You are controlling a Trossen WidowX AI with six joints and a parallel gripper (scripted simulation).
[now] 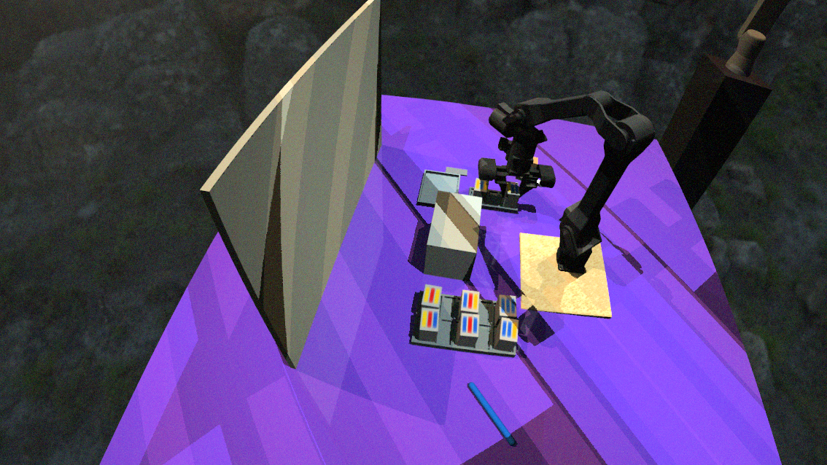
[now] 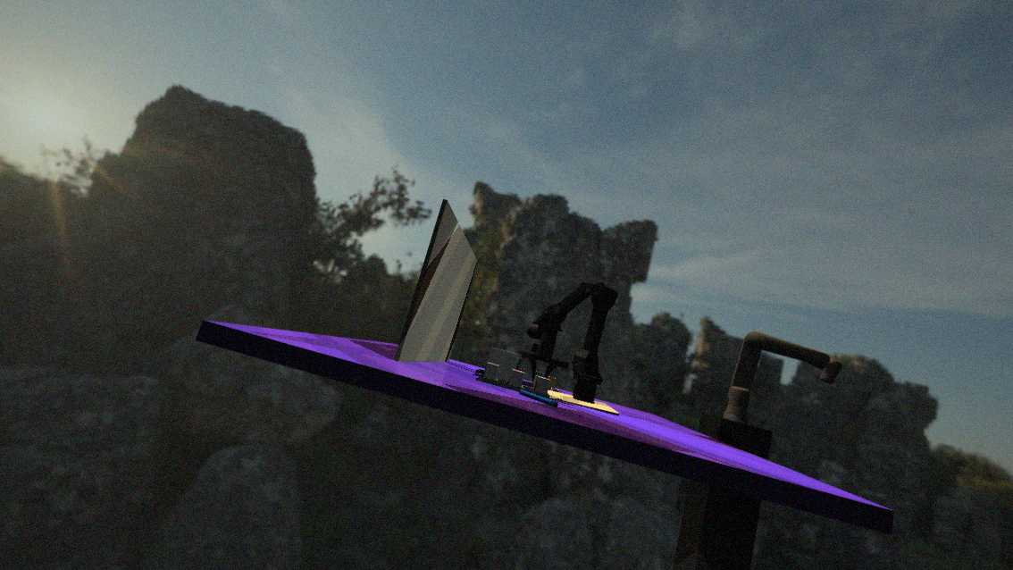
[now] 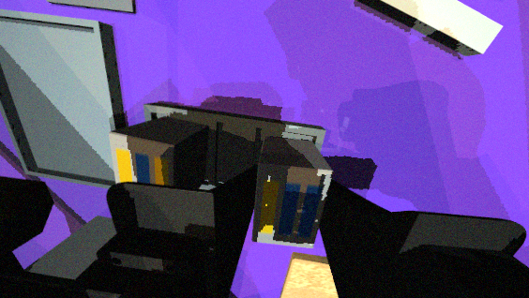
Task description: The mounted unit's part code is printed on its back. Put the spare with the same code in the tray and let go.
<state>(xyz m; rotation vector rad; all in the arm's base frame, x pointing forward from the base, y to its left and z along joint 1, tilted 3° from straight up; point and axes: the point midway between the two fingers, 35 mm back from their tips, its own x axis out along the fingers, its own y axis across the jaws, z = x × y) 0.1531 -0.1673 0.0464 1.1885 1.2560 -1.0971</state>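
My gripper tip is now 4 cm short of the dark rack and 2 cm above it. Round my gripper tip: spare 2 cm above; flat grey tray 18 cm ahead, 1 cm to the right, 2 cm below; tall panel 38 cm ahead, 18 cm to the left, 20 cm above.
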